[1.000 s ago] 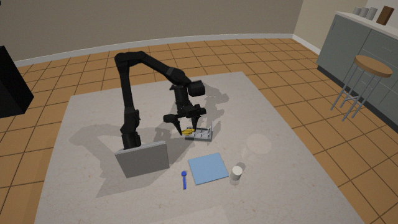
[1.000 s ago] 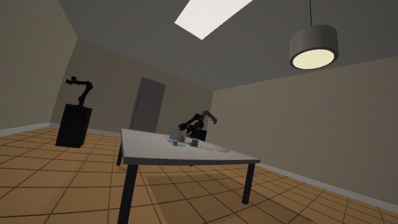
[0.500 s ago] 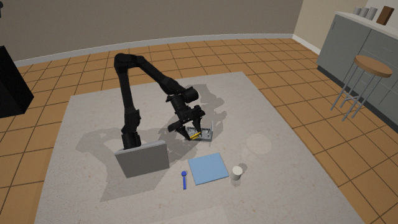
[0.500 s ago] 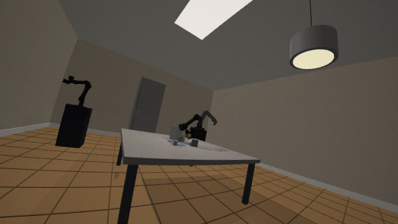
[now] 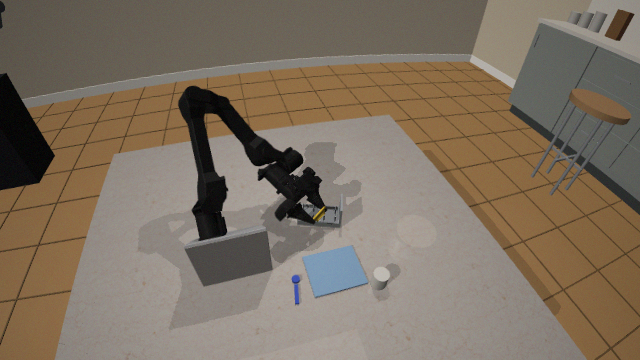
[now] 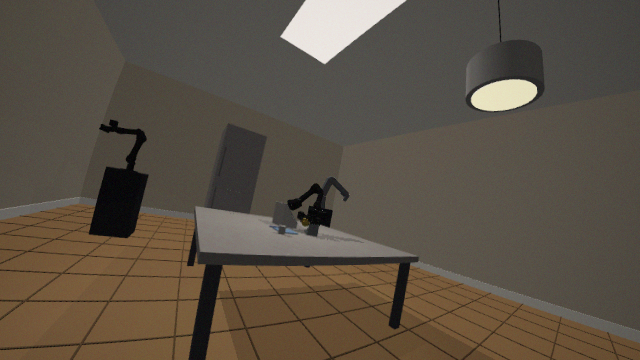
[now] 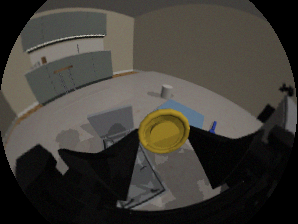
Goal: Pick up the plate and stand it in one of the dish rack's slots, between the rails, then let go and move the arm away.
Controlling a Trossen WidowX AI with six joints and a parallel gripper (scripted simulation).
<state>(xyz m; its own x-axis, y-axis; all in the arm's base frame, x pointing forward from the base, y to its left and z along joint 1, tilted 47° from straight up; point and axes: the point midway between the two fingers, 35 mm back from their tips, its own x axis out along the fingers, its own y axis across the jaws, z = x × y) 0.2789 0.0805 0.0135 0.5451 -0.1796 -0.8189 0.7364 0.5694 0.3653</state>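
My gripper tip is now 6 cm to the right of the grey dish rack, 5 cm above it and 2 cm short of it. Round my gripper tip: yellow plate (1 cm to the left); then blue mat (14 cm to the right, 7 cm below); then blue spoon (16 cm to the right, 12 cm behind, 7 cm below).
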